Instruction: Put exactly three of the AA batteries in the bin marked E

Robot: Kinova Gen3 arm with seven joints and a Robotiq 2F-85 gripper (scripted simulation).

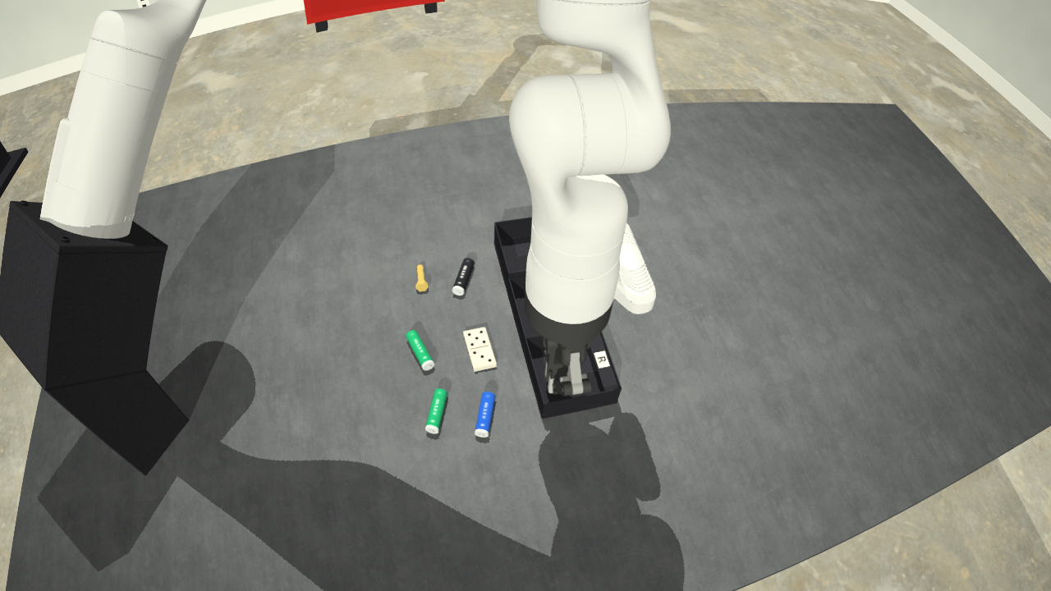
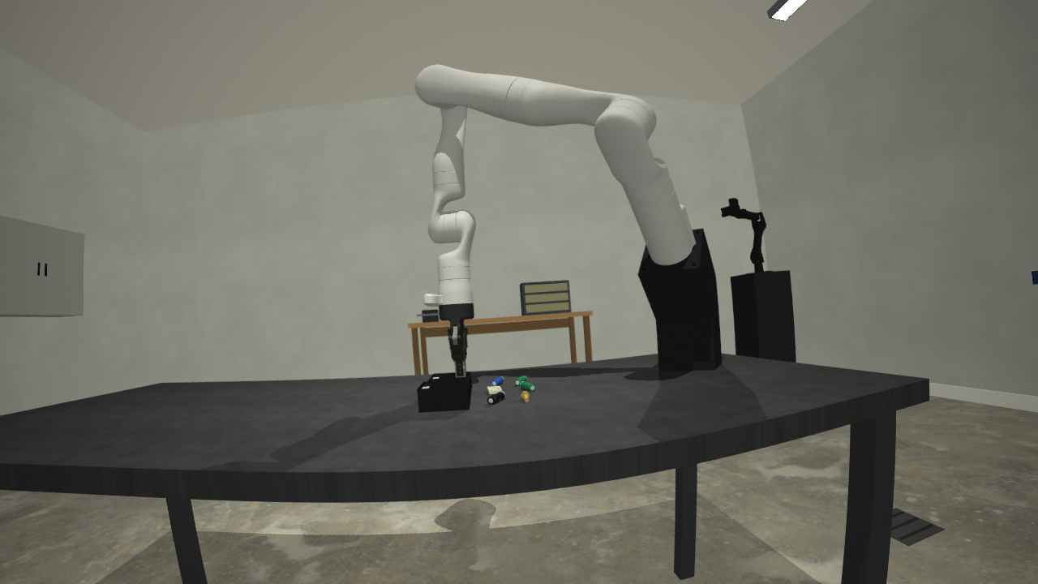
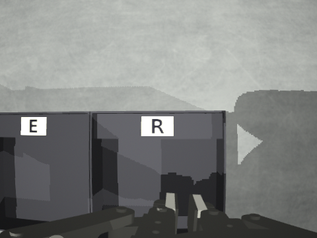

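Now: hand 2 cm short of the black bin marked E, 10 cm to the right of it and 2 cm above it. Round my hand: white domino 7 cm behind, 7 cm to the left, 4 cm below; then blue AA battery 8 cm behind, 2 cm to the right, 3 cm below; then black AA battery 8 cm behind, 17 cm to the left, 3 cm below.
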